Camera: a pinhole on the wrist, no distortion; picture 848 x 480 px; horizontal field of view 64.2 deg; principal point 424.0 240.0 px. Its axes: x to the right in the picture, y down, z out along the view. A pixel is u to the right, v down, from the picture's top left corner.
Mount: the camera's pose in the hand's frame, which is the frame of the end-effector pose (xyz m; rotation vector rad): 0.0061 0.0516 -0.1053 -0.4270 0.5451 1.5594
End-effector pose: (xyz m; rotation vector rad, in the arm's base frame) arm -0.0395 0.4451 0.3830 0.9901 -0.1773 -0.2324
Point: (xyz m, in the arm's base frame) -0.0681 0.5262 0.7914
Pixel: 622 330
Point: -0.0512 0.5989 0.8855
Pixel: 748 313
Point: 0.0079 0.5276 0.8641
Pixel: 657 210
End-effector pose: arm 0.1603 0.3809 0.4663 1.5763 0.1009 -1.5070
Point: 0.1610 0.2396 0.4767
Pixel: 98 86
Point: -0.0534 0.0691 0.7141
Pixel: 169 440
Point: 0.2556 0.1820 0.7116
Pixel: 630 447
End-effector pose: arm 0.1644 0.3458 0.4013 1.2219 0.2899 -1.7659
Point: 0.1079 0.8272 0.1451
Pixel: behind the camera
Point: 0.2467 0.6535 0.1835
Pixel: behind the camera
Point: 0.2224 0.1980 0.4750
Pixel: 306 251
